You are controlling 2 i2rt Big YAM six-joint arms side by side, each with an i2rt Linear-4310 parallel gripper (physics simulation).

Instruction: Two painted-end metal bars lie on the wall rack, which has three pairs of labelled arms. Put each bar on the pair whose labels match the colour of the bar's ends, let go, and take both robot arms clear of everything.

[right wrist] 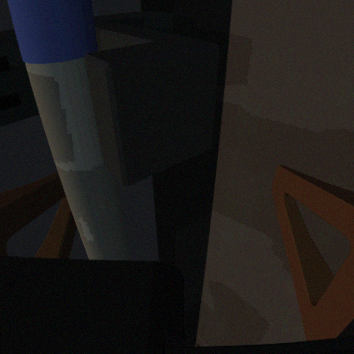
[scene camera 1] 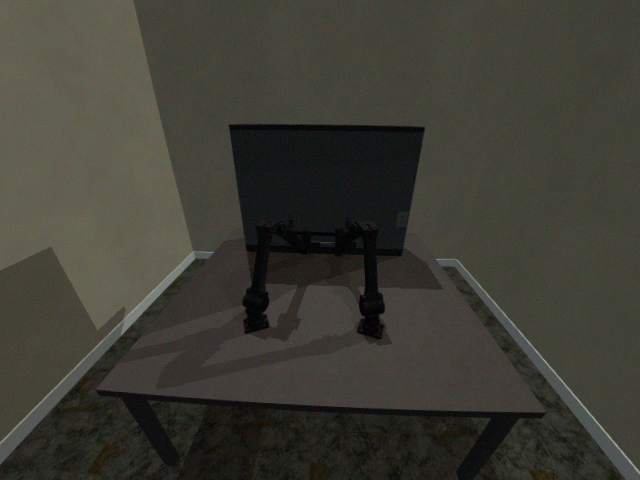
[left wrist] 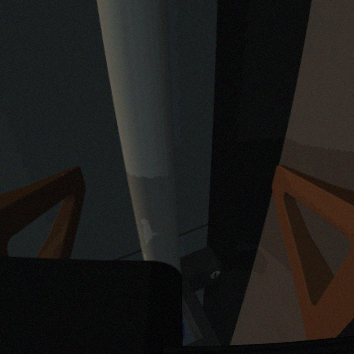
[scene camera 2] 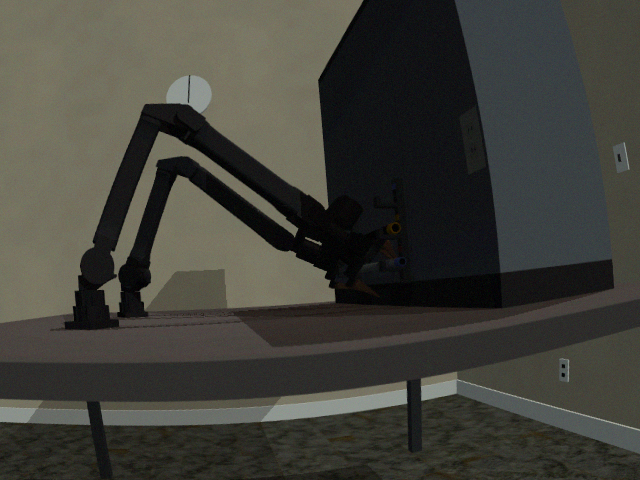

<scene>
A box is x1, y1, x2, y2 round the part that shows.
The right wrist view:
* my right gripper: 177, 175 [0, 165, 353, 353]
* blue-ended grey bar: 53, 47 [7, 0, 131, 259]
</scene>
